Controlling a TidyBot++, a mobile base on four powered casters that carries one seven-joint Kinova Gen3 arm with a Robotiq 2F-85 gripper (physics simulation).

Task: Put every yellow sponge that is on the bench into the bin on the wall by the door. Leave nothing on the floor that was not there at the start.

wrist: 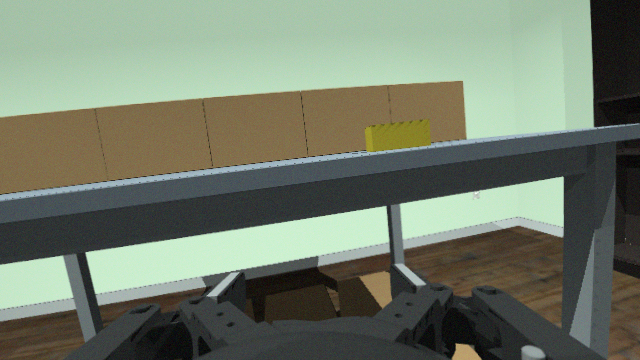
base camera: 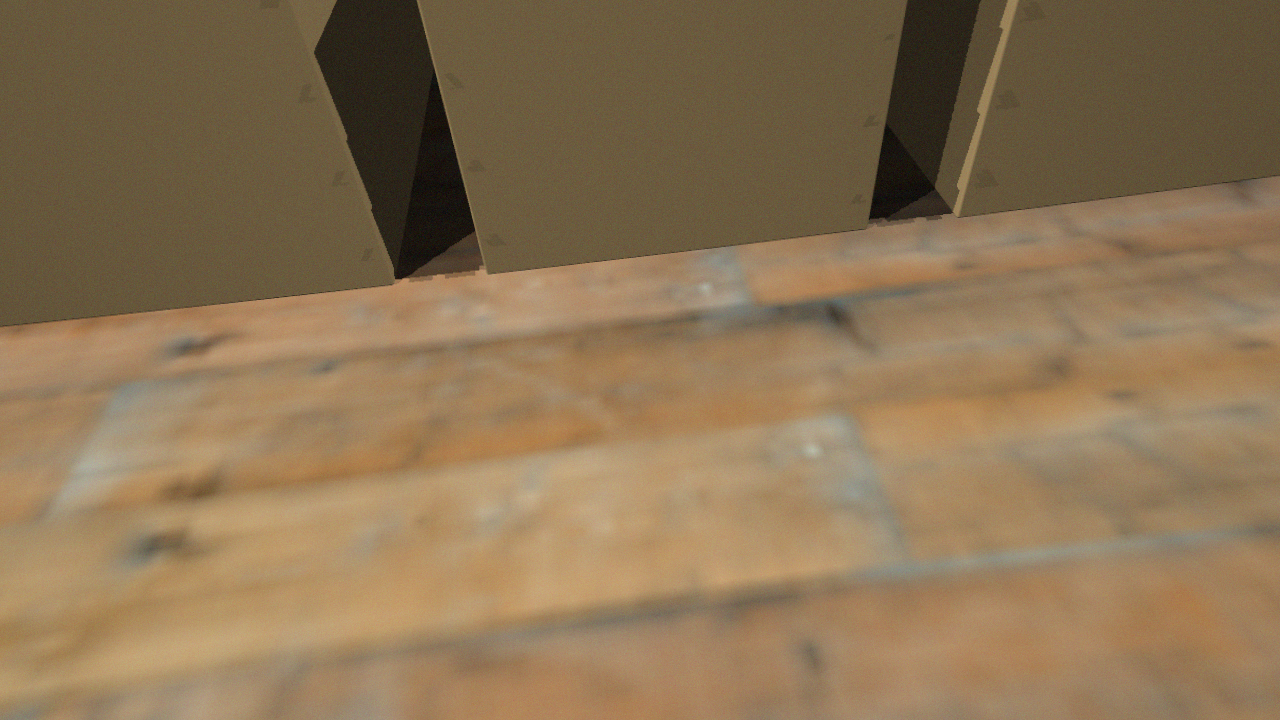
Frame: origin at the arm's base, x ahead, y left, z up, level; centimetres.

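Seen in the pictures: gripper, between the fingertips: (wrist: pixel 318 285).
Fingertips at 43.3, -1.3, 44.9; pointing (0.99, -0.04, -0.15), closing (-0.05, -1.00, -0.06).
Pixels of each thing's top centre, then the offset from my fingertips to it, as dx, dy, dz. "pt": a spot on its surface instead.
- yellow sponge, centre of its top: (wrist: pixel 394 124) +31.6, -17.1, +11.3
- bench leg, a spot on its surface: (wrist: pixel 590 240) pt +24.5, -48.9, -13.0
A yellow sponge (wrist: pixel 398 135) stands on the grey bench (wrist: pixel 250 175), toward its right end and near the front edge in the wrist view. My gripper (wrist: pixel 318 285) is open, with no object between its fingers. It is in front of the bench, with its fingertips showing below the bench top in the wrist view and the sponge above and to the right of them. The bin and the door do not show in the wrist view or the base camera view.
Brown panels (wrist: pixel 255 129) stand along the back of the bench. Boxes (wrist: pixel 299 303) (base camera: pixel 662 125) stand under the bench, with narrow gaps between them. A bench leg (wrist: pixel 590 240) stands at the right. A dark shelf unit (wrist: pixel 617 55) is at the far right.
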